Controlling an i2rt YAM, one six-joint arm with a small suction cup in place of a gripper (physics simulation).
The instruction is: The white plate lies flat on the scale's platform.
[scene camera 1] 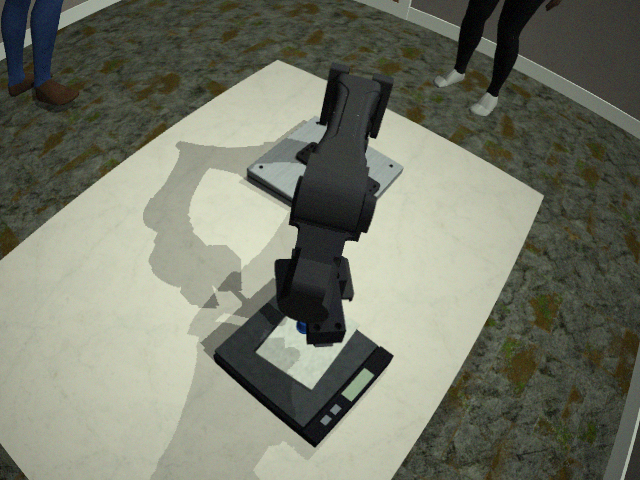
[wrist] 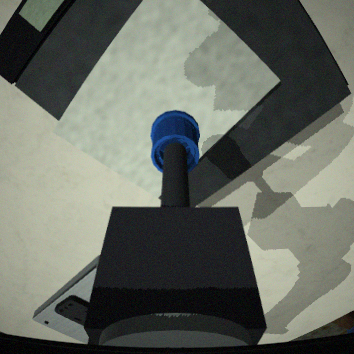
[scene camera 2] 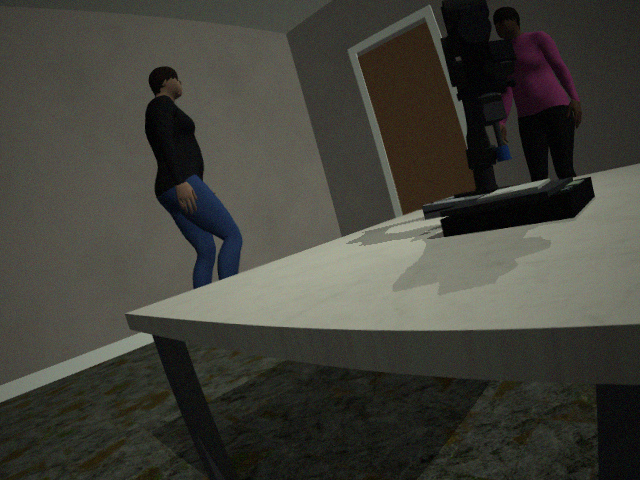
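Where they show: hand, its tool point: (scene camera 1: 305, 326) (wrist: 174, 132) (scene camera 2: 504, 160); arm's base, origin of its link: (scene camera 2: 487, 193).
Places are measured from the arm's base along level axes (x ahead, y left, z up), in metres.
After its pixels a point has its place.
Note:
The white plate (scene camera 1: 310, 364) @(x 0.413, y 0.244, z 0.021 m) (scene camera 2: 519, 189) @(x 0.435, y 0.237, z 0.021 m) (wrist: 125, 80) @(x 0.373, y 0.243, z 0.021 m) lies flat on top of the dark scale (scene camera 1: 242, 343) @(x 0.456, y 0.130, z 0.015 m) (scene camera 2: 496, 222) @(x 0.509, y 0.209, z -0.019 m) (wrist: 300, 95) @(x 0.462, y 0.133, z 0.015 m). One side of the plate reaches the scale's edge nearest the arm's base; dark platform shows along its other sides. My gripper, a blue suction cup (scene camera 1: 301, 327) (scene camera 2: 503, 152) (wrist: 175, 135), hangs above the plate with a gap seen in scene camera 2. Nothing is attached to it, so it is open. In scene camera 1 the arm's wrist hides part of the plate and most of the cup.
The arm stands on a grey metal base plate (scene camera 1: 281, 178) @(x 0.106, y -0.077, z 0.007 m) (scene camera 2: 433, 210) @(x 0.136, y -0.120, z -0.008 m) (wrist: 80, 287) @(x 0.064, y 0.100, z -0.005 m) behind the scale. The scale's display (scene camera 1: 358, 383) @(x 0.387, y 0.326, z 0.010 m) (wrist: 42, 12) @(x 0.369, y 0.324, z 0.010 m) and two buttons are on the side away from the base. The pale table (scene camera 1: 439, 248) @(x 0.006, y 0.288, z -0.030 m) bears both. People stand beyond the table.

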